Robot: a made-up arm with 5 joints.
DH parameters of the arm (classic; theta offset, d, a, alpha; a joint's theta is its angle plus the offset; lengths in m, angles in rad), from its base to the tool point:
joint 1: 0 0.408 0 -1.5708
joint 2: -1.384 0 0.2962 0
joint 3: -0.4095 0 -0.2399 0
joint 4: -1.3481 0 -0.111 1.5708
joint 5: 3.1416 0.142 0 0
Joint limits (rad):
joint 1: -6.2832..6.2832
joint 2: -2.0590..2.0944
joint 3: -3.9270..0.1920
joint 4: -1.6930..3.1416
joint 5: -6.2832..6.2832
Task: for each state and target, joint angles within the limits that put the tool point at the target. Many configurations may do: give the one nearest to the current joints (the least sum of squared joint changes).
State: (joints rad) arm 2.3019 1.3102 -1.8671 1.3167 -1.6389
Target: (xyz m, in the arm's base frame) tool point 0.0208 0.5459 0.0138
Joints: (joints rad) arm 1.5327 1.6459 -2.2953 0.8744 -1.6389
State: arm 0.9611 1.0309 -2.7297 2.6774 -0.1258
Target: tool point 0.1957 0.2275 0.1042
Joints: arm 0.8604 1.7282 -2.4296 2.6004 -0.1258
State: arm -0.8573 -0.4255 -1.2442 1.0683 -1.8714
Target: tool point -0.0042 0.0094 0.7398
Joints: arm -1.1505 -1.4182 -1.1203 1.5732 -1.8714
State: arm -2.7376 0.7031 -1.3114 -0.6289 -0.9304
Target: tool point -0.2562 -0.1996 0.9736
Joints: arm -2.4797 0.0984 -1.8895 -0.5496 -0.9304
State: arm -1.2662 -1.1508 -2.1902 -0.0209 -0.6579
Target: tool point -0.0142 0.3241 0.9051
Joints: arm -1.5270 -1.4758 -1.4274 0.1805 -0.6579
